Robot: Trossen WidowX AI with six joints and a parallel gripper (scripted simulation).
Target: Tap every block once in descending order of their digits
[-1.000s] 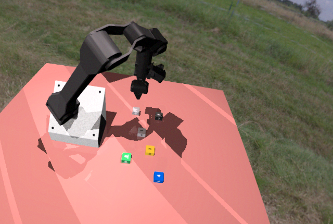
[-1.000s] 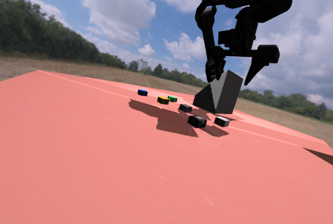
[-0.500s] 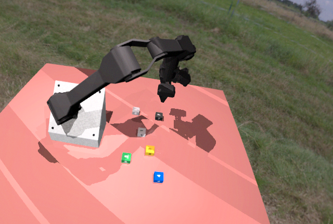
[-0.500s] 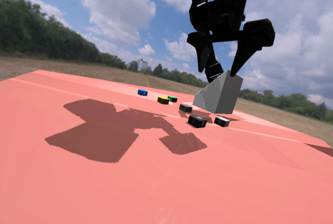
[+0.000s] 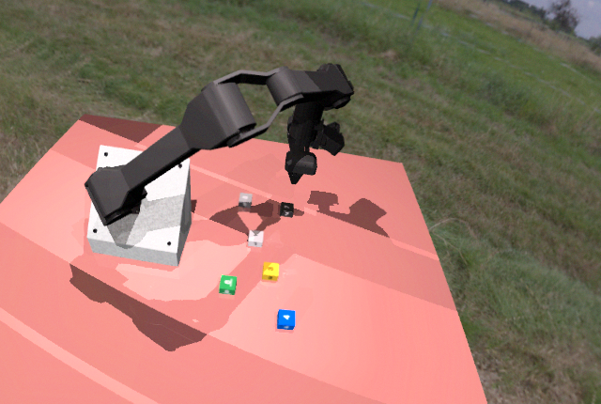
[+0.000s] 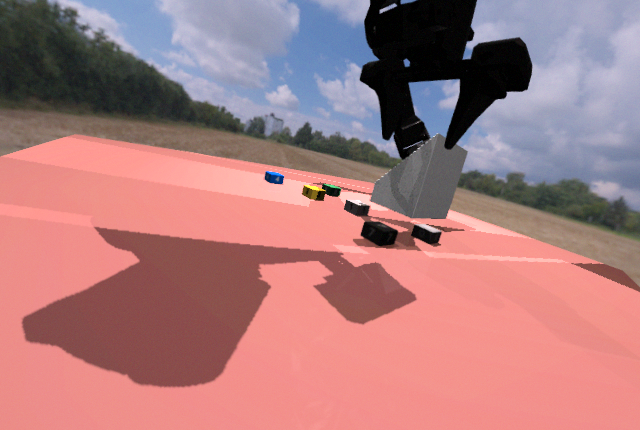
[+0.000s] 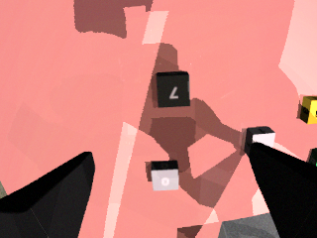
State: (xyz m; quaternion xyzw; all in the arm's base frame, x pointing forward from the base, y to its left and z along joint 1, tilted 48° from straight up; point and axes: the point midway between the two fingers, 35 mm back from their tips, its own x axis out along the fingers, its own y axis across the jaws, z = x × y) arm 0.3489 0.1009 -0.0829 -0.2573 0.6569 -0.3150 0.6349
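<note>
The black block marked 7 lies 1 cm to the right of my gripper tip and 12 cm below it. Round my gripper tip: grey block marked 0 (10 cm behind, 1 cm to the left, 12 cm below); then yellow block marked 3 (4 cm behind, 20 cm to the right, 12 cm below); then white block marked 1 (7 cm behind, 11 cm to the right, 12 cm below).
</note>
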